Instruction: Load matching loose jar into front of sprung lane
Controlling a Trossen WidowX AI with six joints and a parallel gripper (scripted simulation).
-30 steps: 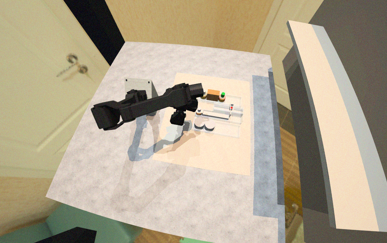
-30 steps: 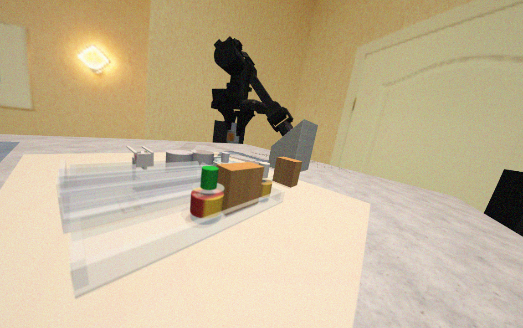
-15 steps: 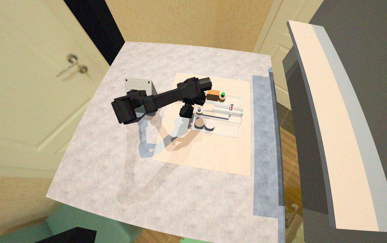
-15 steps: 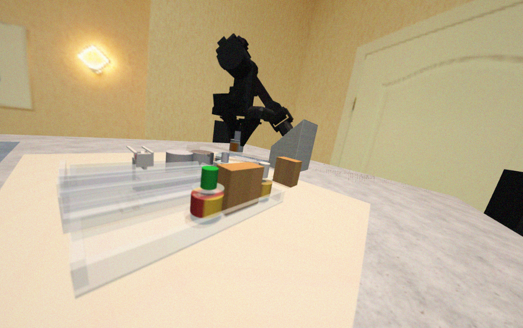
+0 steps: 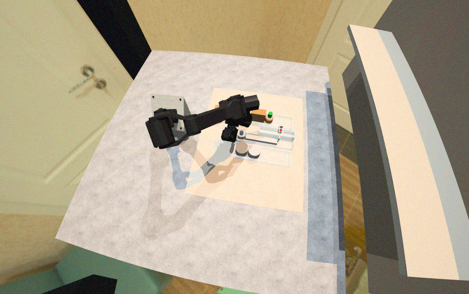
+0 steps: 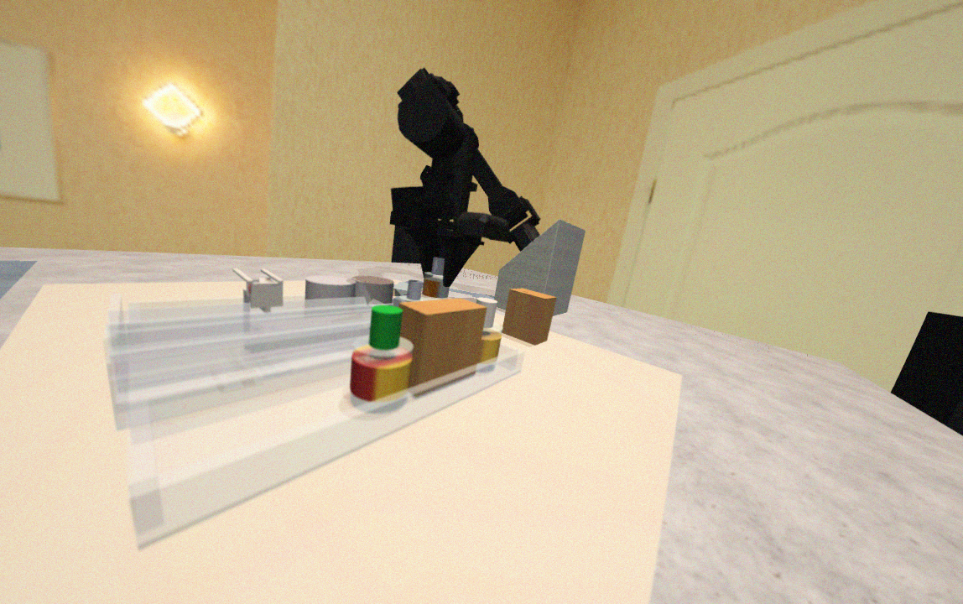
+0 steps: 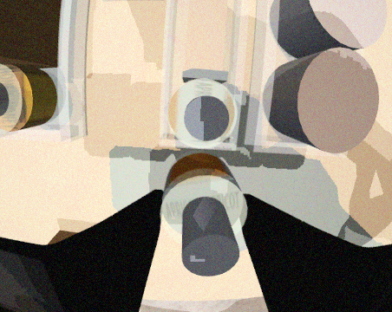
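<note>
Right now my gripper tip is 120 mm short of the brown box, 110 mm to the right of it and 30 mm above it. The rest, counted from my gripper tip: clear sprung lane: 190 mm ahead, 50 mm below; then grey pusher plate: 150 mm ahead, 10 mm to the left, 10 mm below.
</note>
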